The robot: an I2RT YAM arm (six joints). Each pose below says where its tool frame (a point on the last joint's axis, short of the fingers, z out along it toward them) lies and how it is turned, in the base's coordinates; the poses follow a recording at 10 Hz.
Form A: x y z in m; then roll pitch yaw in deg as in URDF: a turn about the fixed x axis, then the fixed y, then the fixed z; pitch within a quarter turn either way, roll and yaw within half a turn.
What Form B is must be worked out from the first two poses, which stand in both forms.
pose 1, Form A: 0.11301, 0.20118, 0.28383, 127.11, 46.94, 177.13
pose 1, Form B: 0.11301, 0.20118, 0.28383, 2.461, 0.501, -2.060
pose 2, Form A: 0.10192, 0.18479, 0.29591, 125.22, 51.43, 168.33
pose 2, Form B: 0.10192, 0.18479, 0.29591, 2.447, 0.652, -2.040
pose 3, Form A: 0.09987, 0.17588, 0.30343, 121.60, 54.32, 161.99
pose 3, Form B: 0.09987, 0.17588, 0.30343, 2.412, 0.732, -1.994
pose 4, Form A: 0.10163, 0.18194, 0.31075, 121.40, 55.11, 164.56
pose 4, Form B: 0.10163, 0.18194, 0.31075, 2.370, 0.693, -1.969
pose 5, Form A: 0.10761, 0.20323, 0.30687, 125.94, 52.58, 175.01
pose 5, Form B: 0.10761, 0.20323, 0.30687, 2.369, 0.564, -2.007
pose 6, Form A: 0.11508, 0.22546, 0.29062, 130.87, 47.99, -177.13
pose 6, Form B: 0.11508, 0.22546, 0.29062, 2.415, 0.464, -2.083
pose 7, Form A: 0.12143, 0.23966, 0.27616, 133.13, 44.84, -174.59
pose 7, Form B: 0.12143, 0.23966, 0.27616, 2.457, 0.424, -2.132
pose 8, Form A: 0.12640, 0.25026, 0.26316, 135.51, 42.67, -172.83
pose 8, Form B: 0.12640, 0.25026, 0.26316, 2.487, 0.403, -2.178
